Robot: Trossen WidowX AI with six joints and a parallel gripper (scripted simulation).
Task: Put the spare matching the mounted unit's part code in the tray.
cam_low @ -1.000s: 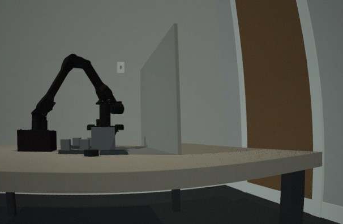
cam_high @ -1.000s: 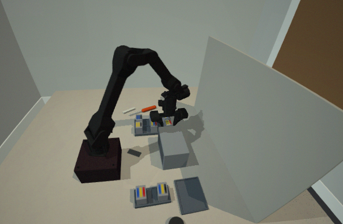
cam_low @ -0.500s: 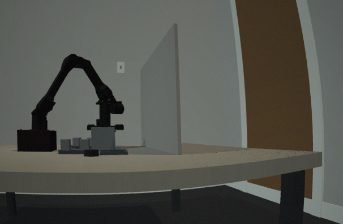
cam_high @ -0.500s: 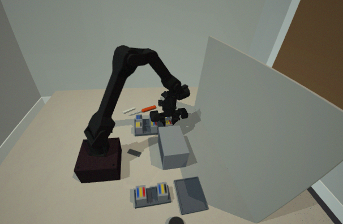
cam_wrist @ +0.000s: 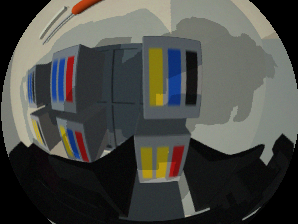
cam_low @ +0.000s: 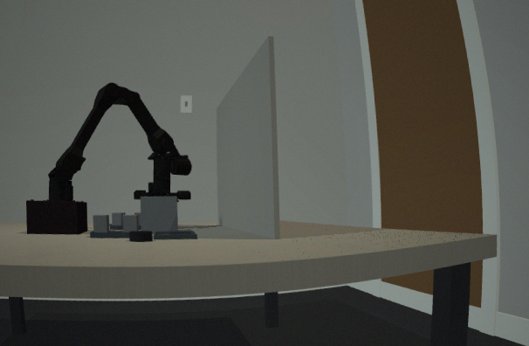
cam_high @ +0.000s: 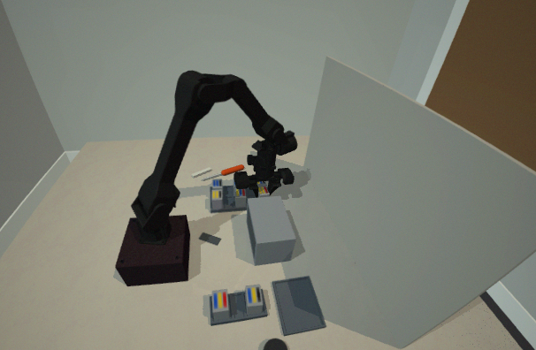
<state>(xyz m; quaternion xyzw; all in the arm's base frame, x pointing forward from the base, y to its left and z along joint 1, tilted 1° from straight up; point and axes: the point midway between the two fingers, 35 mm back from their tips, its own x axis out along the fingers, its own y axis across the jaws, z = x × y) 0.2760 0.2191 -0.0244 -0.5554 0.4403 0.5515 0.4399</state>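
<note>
The dark tray is 80 mm ahead of my gripper tip, 350 mm to the right of it and 20 mm below it. Round my gripper tip: grey spare 20 mm above; grey panel 250 mm ahead, 120 mm to the right, 200 mm above; mounted unit 10 mm ahead, 150 mm to the right, 30 mm above.
</note>
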